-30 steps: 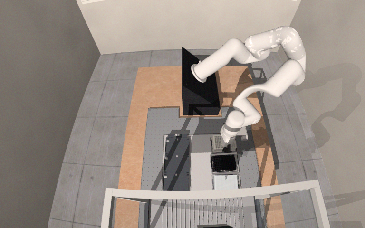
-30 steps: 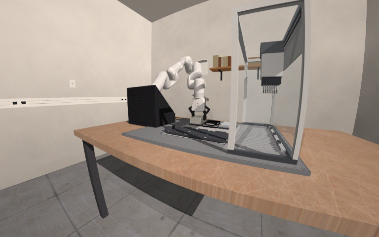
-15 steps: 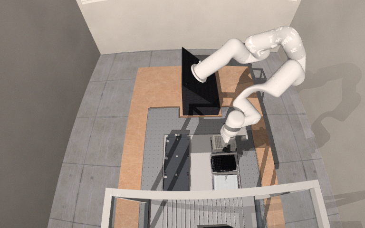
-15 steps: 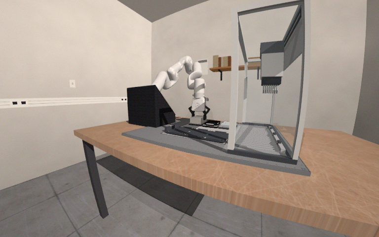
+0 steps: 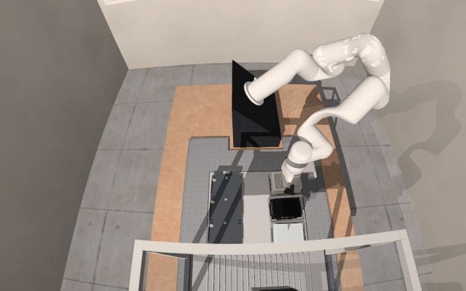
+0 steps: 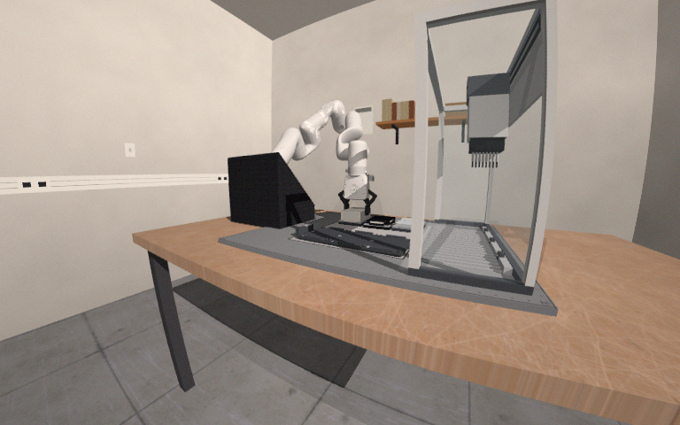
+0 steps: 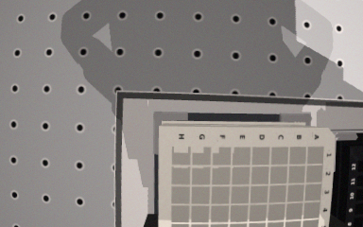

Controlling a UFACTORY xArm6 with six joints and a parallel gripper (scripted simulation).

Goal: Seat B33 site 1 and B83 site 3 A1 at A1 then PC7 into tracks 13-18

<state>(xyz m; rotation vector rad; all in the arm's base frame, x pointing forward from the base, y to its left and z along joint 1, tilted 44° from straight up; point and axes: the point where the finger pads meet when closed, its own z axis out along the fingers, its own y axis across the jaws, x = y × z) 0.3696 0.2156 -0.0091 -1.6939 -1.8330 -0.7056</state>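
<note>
My hand is 4 cm above the nest S1. Round my hand: black plate B38 (11 cm ahead, 2 cm below); then plate carrier PC7 (12 cm ahead, 26 cm to the right, 3 cm below); then nest S3 (22 cm ahead, 4 cm below).
</note>
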